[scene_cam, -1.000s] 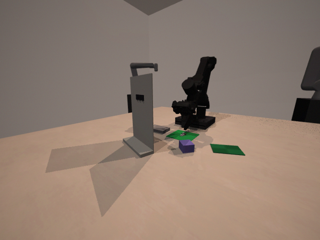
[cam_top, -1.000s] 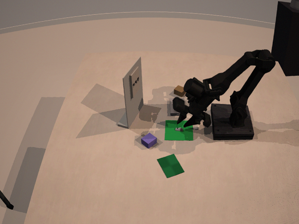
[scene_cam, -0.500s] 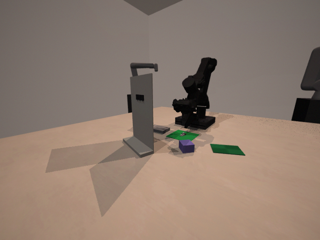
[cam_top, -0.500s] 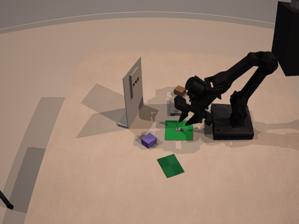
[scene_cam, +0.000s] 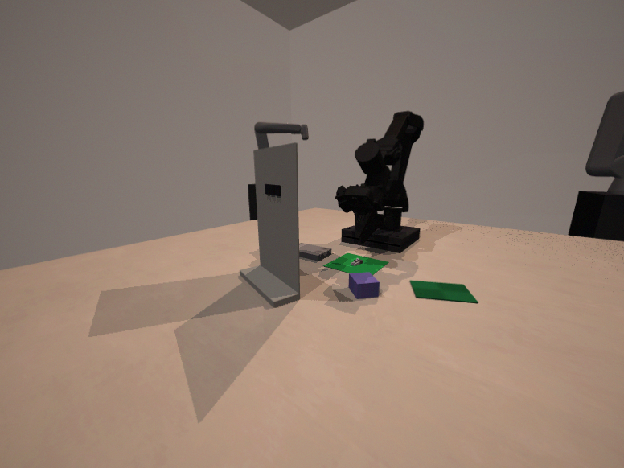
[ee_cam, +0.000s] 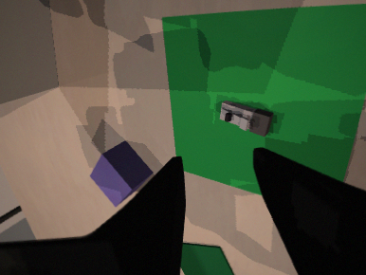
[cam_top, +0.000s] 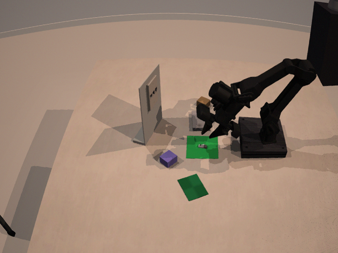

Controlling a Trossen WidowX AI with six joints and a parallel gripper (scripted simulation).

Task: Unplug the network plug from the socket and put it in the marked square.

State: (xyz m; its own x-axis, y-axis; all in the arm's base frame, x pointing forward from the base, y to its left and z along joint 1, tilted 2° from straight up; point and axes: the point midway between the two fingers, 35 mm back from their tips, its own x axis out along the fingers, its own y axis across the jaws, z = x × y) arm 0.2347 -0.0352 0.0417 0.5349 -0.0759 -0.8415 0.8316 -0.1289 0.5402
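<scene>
The grey network plug lies 5 cm below my gripper tip and 1 cm ahead of it. The rest, counted from my gripper tip: bright green square 6 cm below, 1 cm ahead; flat grey block 14 cm to the right, 5 cm below, 1 cm behind; purple cube 14 cm ahead, 5 cm to the left, 4 cm below.
</scene>
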